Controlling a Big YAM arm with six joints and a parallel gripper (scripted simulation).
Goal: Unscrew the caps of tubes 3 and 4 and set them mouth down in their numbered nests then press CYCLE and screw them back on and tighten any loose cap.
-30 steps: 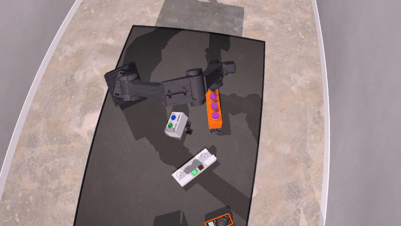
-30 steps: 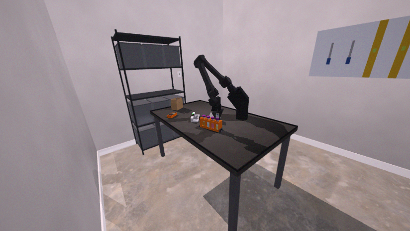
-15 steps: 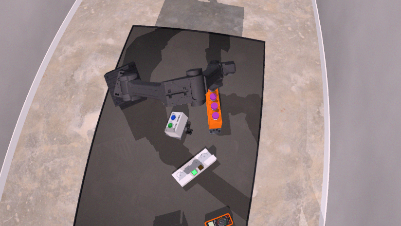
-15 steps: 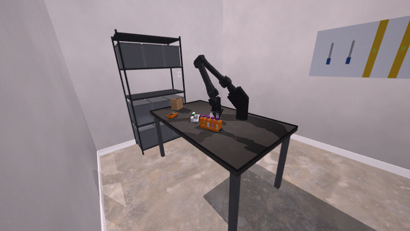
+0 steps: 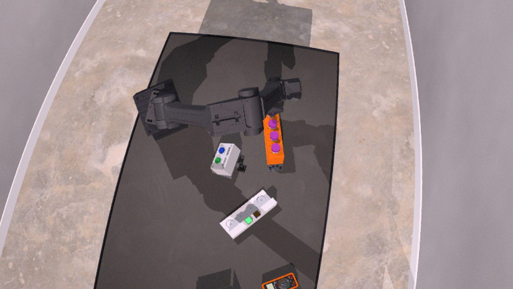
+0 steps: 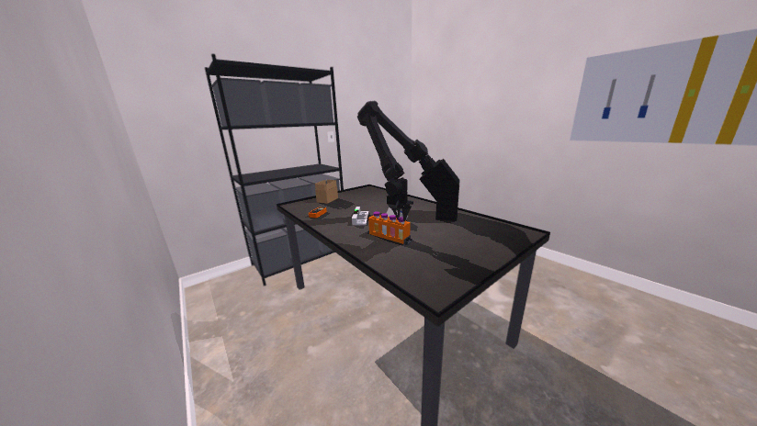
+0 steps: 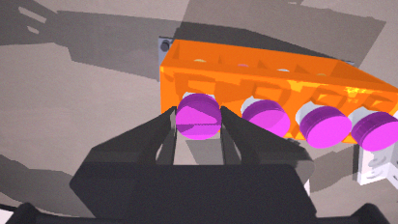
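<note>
The blue key lies 19 cm behind my hand, 16 cm to the right of it and 5 cm below it. From my hand the other things lie so: green key: 20 cm behind, 20 cm to the right, 5 cm below; cap: 2 cm ahead, 15 cm to the right; key housing: 18 cm behind, 18 cm to the right, 6 cm below.
</note>
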